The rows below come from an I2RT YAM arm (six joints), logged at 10 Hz.
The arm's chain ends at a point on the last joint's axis. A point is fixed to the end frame.
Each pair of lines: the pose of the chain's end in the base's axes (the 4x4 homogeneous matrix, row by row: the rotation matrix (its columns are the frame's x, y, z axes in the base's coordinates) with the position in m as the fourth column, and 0 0 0 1 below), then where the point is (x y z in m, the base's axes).
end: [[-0.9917 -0.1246 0.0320 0.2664], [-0.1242 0.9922 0.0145 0.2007], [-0.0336 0.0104 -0.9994 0.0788], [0 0 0 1]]
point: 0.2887 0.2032 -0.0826
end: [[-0.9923 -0.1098 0.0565 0.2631], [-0.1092 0.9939 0.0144 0.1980], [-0.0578 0.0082 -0.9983 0.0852], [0 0 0 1]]
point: 0.2893 0.2002 -0.0756
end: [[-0.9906 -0.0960 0.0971 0.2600], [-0.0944 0.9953 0.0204 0.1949], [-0.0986 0.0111 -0.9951 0.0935], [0 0 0 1]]
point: 0.2928 0.1978 -0.0661
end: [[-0.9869 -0.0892 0.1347 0.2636], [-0.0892 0.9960 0.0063 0.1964], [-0.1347 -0.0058 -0.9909 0.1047], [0 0 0 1]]
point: 0.3024 0.1969 -0.0535
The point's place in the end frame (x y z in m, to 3 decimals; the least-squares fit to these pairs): -0.017 -0.002 0.162
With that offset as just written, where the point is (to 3 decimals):
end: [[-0.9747 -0.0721 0.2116 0.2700], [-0.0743 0.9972 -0.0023 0.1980], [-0.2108 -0.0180 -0.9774 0.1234], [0 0 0 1]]
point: 0.321 0.197 -0.031
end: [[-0.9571 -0.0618 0.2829 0.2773], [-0.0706 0.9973 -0.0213 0.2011], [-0.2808 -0.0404 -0.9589 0.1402], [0 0 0 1]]
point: 0.340 0.197 -0.010
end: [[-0.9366 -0.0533 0.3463 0.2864], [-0.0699 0.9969 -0.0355 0.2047], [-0.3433 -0.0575 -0.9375 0.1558], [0 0 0 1]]
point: 0.359 0.198 0.010
